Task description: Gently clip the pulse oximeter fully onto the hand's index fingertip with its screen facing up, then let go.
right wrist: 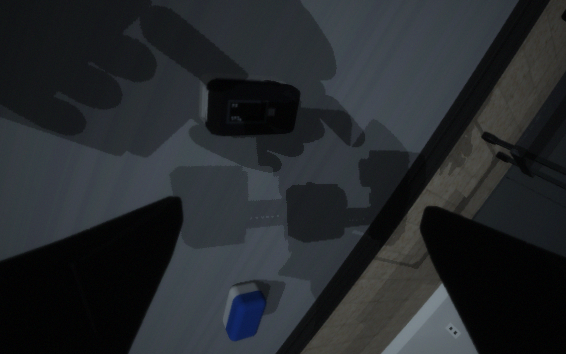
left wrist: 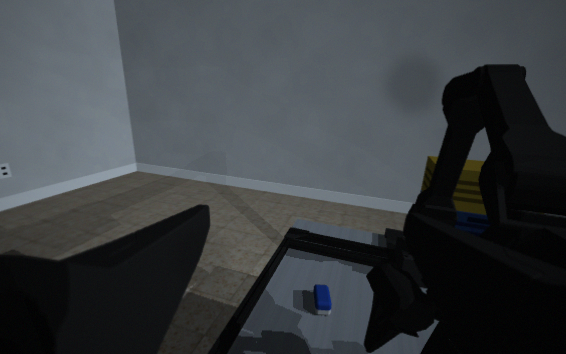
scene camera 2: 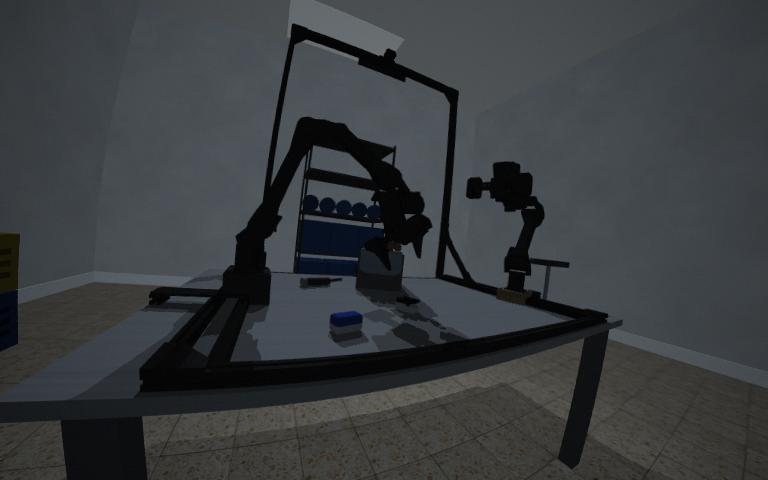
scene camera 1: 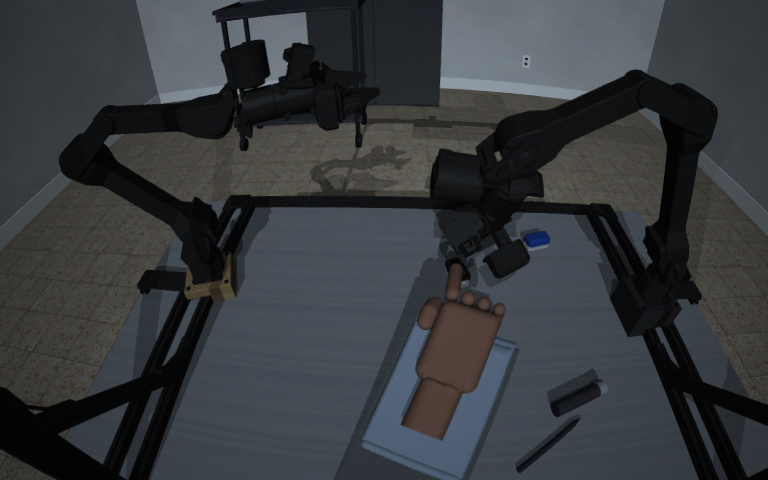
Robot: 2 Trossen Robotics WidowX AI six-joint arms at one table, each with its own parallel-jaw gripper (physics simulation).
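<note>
The black pulse oximeter (right wrist: 251,107) (scene camera 1: 459,268) (scene camera 2: 407,300) lies flat on the table with its screen up, right at the tip of the index finger (scene camera 1: 454,282). The brown model hand (scene camera 1: 458,348) rests on a pale blue pad (scene camera 1: 392,433). My right gripper (scene camera 1: 488,252) (right wrist: 304,213) is open and empty. It hangs low over the table just right of the oximeter, which sits beyond its fingers in the right wrist view. My left gripper (scene camera 1: 366,87) (scene camera 2: 477,187) is open and empty, held high off the table at the back left.
A blue-and-white block (scene camera 1: 536,239) (scene camera 2: 346,320) (left wrist: 321,298) (right wrist: 244,312) lies near the far right table edge. A dark cylinder with a white tip (scene camera 1: 574,392) and a black pen (scene camera 1: 549,443) lie at the front right. A black frame (scene camera 1: 344,201) rims the table.
</note>
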